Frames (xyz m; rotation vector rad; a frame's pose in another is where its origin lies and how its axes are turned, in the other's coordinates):
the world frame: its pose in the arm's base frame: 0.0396 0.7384 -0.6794 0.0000 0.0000 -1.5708
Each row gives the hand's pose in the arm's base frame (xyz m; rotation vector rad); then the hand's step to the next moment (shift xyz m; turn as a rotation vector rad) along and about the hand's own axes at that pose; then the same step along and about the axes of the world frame.
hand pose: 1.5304 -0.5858 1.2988 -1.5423 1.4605 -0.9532
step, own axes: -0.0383 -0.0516 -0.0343 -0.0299 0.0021 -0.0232
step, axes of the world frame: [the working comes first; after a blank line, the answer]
step, axes of the arm's base frame: -0.0125 0.0378 0.0610 -0.0236 0.0287 0.0074

-0.0378 -0.0125 0.0610 -0.0287 -0.0236 0.0074
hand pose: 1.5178 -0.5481 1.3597 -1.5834 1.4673 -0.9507
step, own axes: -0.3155 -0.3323 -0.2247 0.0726 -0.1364 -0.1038
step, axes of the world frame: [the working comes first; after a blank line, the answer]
step, axes of the arm's base frame: -0.0791 0.3206 0.3892 -0.0305 -0.0706 0.1695

-0.3206 -0.0791 0.3892 0.0706 -0.0305 0.1695
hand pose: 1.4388 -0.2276 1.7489 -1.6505 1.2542 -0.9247
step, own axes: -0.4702 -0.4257 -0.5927 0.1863 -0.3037 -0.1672
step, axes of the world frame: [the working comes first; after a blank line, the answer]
step, axes of the arm's base frame: -0.4969 0.4068 0.5841 -0.0043 -0.1693 0.3553

-0.4068 -0.4969 0.5841 0.1693 -0.0043 0.3553
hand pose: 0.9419 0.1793 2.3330 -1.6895 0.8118 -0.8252
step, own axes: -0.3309 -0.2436 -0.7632 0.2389 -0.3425 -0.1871
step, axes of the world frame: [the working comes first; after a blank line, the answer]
step, axes of the arm's base frame: -0.7865 -0.0490 0.3610 0.0117 -0.2142 0.4042

0.0490 -0.7865 0.3610 0.2142 0.0117 0.4042
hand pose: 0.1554 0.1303 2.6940 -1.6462 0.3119 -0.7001
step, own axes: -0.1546 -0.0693 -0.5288 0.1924 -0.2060 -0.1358
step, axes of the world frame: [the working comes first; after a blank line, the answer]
step, axes of the arm's base frame: -0.4507 -0.3195 0.0559 0.0310 -0.1750 0.2575

0.3195 -0.4507 0.0559 0.1750 0.0310 0.2575
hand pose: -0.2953 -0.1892 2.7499 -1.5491 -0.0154 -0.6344
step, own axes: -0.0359 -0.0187 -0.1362 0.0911 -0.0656 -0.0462
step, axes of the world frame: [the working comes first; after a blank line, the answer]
step, axes of the arm's base frame: -0.0889 -0.1108 -0.0046 0.0339 -0.0694 0.0936

0.1108 -0.0889 -0.0046 0.0694 0.0339 0.0936
